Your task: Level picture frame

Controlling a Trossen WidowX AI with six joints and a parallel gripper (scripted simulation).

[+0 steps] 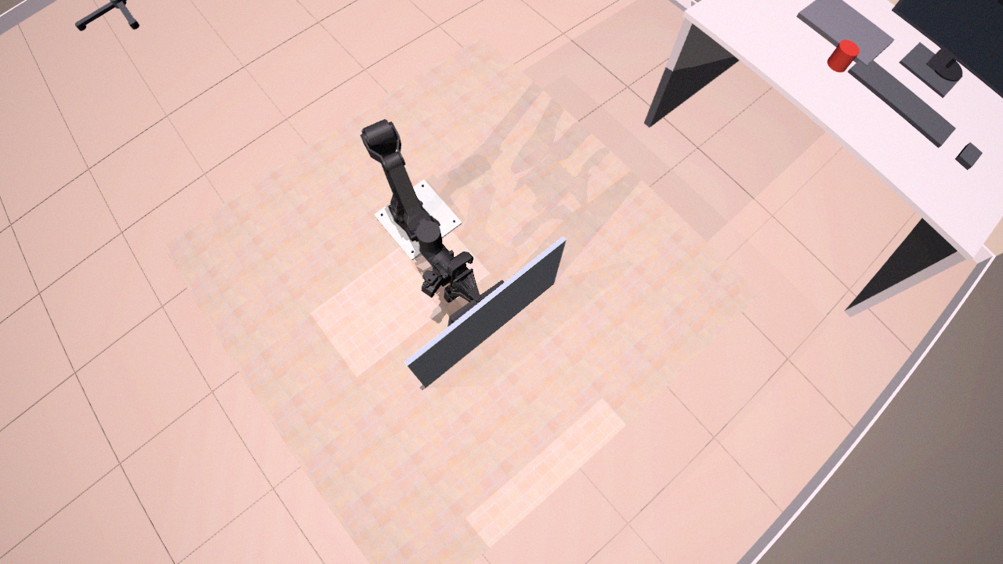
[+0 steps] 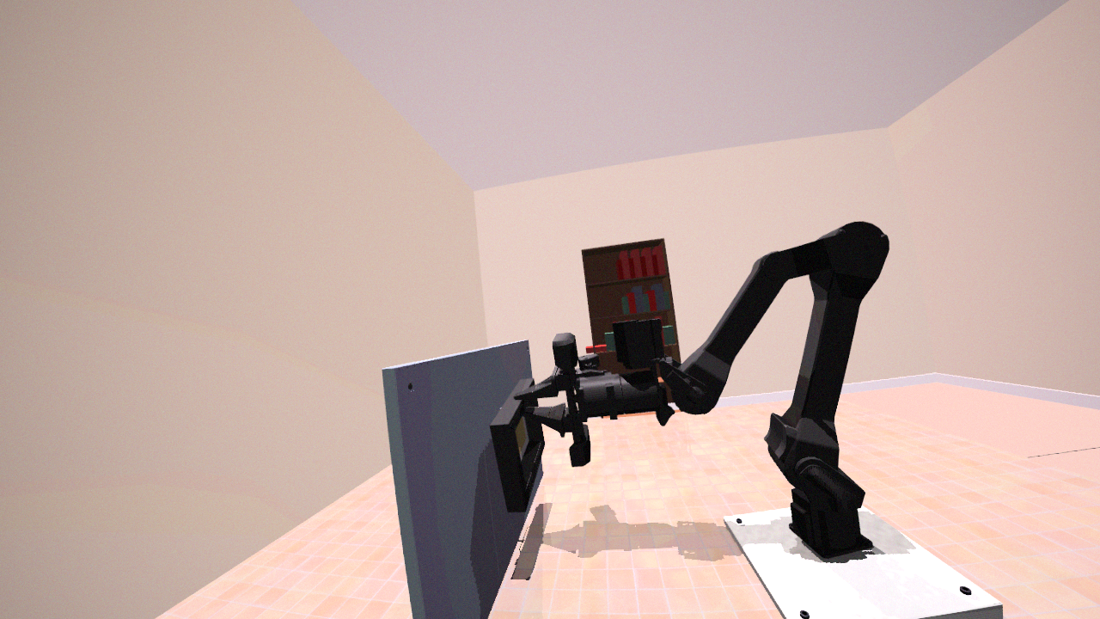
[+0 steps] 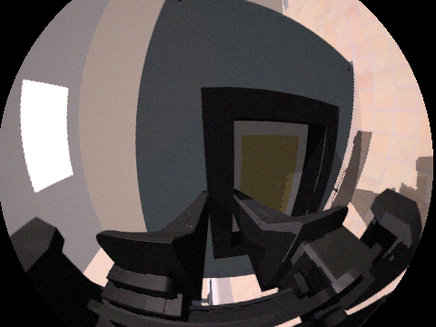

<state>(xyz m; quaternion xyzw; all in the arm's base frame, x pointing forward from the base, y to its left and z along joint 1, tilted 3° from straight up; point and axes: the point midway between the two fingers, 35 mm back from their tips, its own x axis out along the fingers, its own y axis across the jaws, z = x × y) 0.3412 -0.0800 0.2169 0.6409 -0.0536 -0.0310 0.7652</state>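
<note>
My gripper tip is 5 cm above the picture frame and 1 cm to the left of it. Also, from my gripper tip: wall panel (6 cm below, 2 cm ahead, 1 cm to the left).
</note>
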